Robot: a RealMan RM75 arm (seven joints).
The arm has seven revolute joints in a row. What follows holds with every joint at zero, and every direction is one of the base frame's.
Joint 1 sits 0.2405 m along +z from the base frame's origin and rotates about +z.
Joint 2 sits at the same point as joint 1 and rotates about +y.
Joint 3 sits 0.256 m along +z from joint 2 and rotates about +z.
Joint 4 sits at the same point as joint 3 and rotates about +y.
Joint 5 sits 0.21 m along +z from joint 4 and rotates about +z.
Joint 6 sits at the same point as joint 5 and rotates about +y.
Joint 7 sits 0.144 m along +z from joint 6 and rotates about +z.
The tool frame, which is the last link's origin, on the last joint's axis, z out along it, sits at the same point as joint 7; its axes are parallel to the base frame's.
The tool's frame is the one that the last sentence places.
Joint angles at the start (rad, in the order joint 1, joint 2, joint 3, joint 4, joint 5, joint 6, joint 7):
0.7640 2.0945 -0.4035 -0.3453 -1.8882 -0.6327 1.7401
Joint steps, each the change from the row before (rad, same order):
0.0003 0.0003 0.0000 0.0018 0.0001 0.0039 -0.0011
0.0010 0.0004 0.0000 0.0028 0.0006 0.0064 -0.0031
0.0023 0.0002 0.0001 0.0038 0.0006 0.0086 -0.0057
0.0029 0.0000 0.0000 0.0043 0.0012 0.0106 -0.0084
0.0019 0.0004 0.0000 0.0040 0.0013 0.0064 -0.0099
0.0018 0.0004 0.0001 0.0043 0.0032 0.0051 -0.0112
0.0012 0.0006 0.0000 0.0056 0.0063 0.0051 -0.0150
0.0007 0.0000 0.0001 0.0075 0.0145 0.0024 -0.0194
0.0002 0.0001 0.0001 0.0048 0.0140 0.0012 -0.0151
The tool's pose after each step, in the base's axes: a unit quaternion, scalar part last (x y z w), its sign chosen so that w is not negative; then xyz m. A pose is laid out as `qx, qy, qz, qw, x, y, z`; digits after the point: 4 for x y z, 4 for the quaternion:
-0.6712, 0.5575, 0.2728, 0.4053, 0.3002, 0.4366, -0.0055
-0.6708, 0.5578, 0.2709, 0.4068, 0.3006, 0.4366, -0.0061
-0.6709, 0.5574, 0.2682, 0.4091, 0.3008, 0.4369, -0.0068
-0.6713, 0.5562, 0.2646, 0.4123, 0.3011, 0.4374, -0.0074
-0.6728, 0.5545, 0.2616, 0.4141, 0.3011, 0.4375, -0.0084
-0.6743, 0.5526, 0.2593, 0.4155, 0.3010, 0.4376, -0.0094
-0.6759, 0.5506, 0.2570, 0.4170, 0.3010, 0.4374, -0.0107
-0.6767, 0.5489, 0.2572, 0.4180, 0.3008, 0.4371, -0.0119
-0.6766, 0.5477, 0.2585, 0.4189, 0.3007, 0.4370, -0.0124

